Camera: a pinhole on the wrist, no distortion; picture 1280 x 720 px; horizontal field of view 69.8 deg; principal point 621.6 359.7 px. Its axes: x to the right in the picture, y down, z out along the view. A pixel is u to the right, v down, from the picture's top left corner.
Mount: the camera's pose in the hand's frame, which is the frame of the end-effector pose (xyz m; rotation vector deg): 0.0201 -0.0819 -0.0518 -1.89 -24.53 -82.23
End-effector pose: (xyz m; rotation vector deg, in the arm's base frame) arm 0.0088 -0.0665 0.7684 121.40 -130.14 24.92
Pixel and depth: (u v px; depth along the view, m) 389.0 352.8 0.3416
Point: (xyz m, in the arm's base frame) -0.0330 -0.0326 0.5070
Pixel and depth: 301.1 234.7 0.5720
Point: -0.1476 0.0810 0.2936
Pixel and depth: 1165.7 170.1 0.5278
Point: 0.3639 0.0155 0.2927
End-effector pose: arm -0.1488 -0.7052 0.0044 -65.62 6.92 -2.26
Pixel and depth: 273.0 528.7 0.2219
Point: -0.1406 -0.5535 0.0010
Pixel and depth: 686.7 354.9 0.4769
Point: -0.2088 -0.3272 0.1590
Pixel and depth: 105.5 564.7 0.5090
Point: -0.1444 -0.2353 -0.1642
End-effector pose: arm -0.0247 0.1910 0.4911 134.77 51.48 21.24
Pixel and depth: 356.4 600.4 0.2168
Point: 0.0715 0.1114 0.4074
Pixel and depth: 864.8 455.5 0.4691
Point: 0.0987 0.0131 0.1103
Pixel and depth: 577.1 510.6 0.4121
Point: 0.1382 -0.0068 0.2602
